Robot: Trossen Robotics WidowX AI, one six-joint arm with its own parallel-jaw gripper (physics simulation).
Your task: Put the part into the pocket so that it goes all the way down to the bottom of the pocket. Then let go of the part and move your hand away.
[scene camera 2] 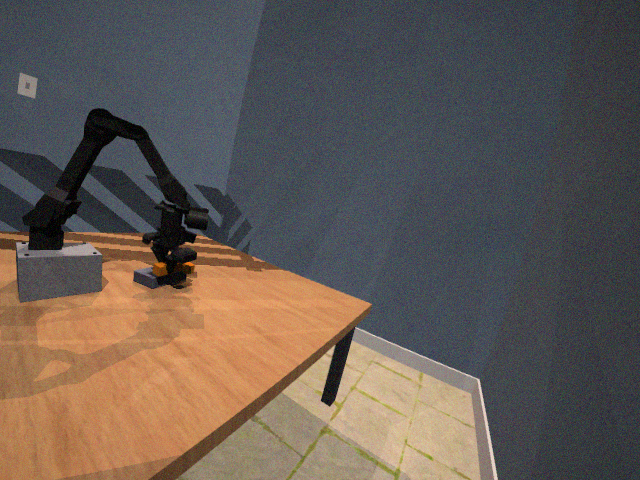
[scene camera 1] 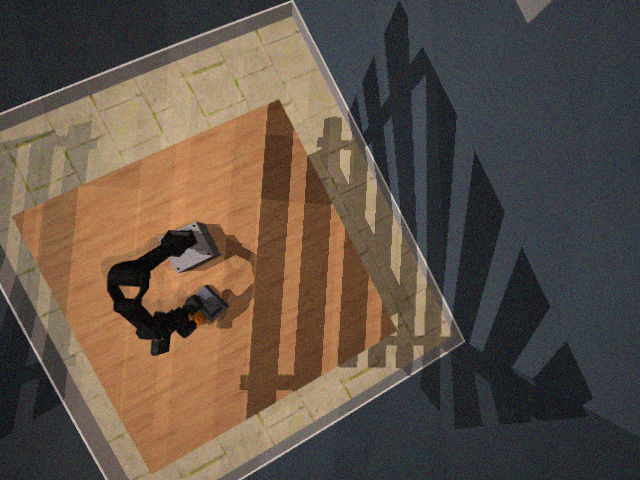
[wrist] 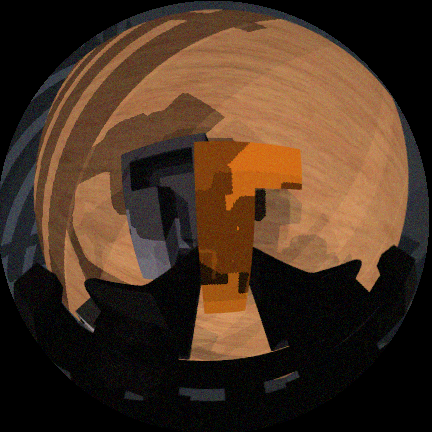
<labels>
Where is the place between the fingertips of my gripper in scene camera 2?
167, 270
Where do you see an orange part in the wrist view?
At 226, 173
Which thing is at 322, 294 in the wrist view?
My gripper.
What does my gripper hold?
An orange part.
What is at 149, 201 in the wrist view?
A grey pocket block.
</labels>
